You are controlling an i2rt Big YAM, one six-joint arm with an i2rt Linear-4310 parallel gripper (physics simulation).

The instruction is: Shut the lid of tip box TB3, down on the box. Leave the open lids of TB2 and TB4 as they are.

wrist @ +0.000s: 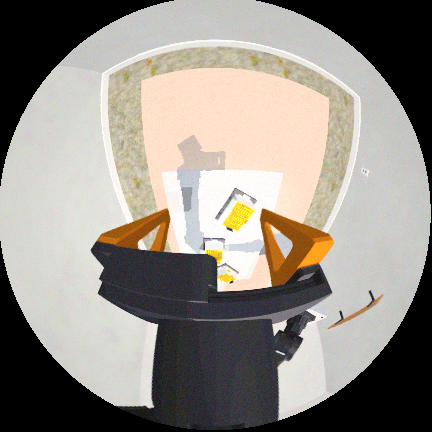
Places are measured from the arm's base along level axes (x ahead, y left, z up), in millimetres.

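Pixels of known places: gripper, fingertip midpoint: [214, 213]; arm's base, link origin: [299, 315].
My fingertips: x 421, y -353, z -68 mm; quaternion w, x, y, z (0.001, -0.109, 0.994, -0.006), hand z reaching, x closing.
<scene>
Ahead of a thing's pixels: the offset from my fingertips to its top centre. Level surfaces: height alone.
Three tip boxes with yellow tips are in the wrist view; their labels are too small to read, so I cannot tell which is TB3. The largest-looking box @[dx -127, dy +189, dz -260 mm] [239, 215] stands turned at an angle, with a grey-edged lid part along its upper and left sides. A second box @[dx -92, dy +444, dz -260 mm] [214, 254] is below it to the left, with a grey-rimmed lid part at its upper side. A third box @[dx -219, dy +651, dz -260 mm] [226, 276] is lower still, partly hidden by my gripper body. My gripper [214, 213] is open and empty, high above the boxes, its fingertips either side of the largest-looking box in view.
The boxes stand on a white sheet @[dz -334 mm] [265, 185] on a peach table top @[dz -338 mm] [240, 110]. The arm's shadow falls across both. A patterned floor covering [123, 115] lies beyond the table. A dark jointed device [289, 342] and a brown rail with black hooks [356, 312] are at lower right.
</scene>
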